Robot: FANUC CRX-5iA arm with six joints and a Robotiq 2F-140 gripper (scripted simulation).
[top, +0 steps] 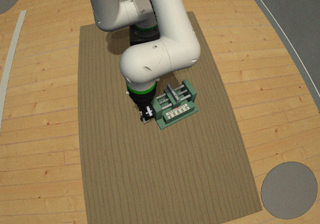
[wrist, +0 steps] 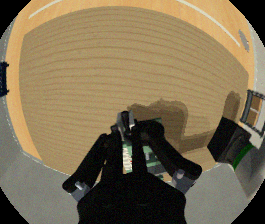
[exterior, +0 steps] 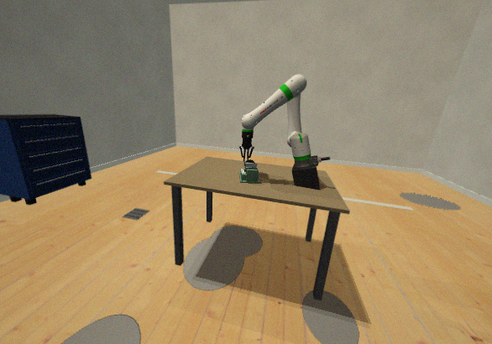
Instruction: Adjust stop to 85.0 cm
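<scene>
The stop block lies 12 cm to the left of my hand and 8 cm behind it.
</scene>
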